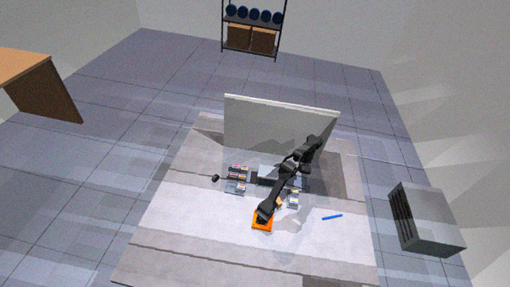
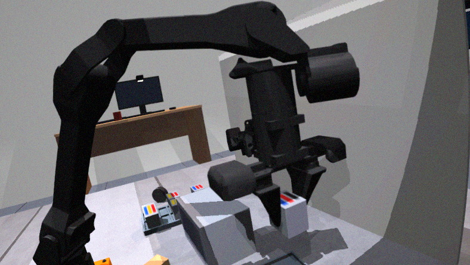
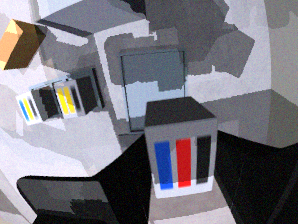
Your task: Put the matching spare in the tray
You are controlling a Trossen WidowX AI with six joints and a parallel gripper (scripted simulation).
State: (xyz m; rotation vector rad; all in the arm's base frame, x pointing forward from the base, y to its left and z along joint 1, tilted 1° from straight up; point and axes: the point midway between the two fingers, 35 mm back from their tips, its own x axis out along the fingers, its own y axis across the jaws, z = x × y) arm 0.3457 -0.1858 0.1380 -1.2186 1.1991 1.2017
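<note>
Now: gripper tip 120 mm above the tray, 10 mm to the right of it and 10 mm past it. Round my gripper tip: upright grey panel 220 mm to the left, 190 mm ahead, 100 mm above.
</note>
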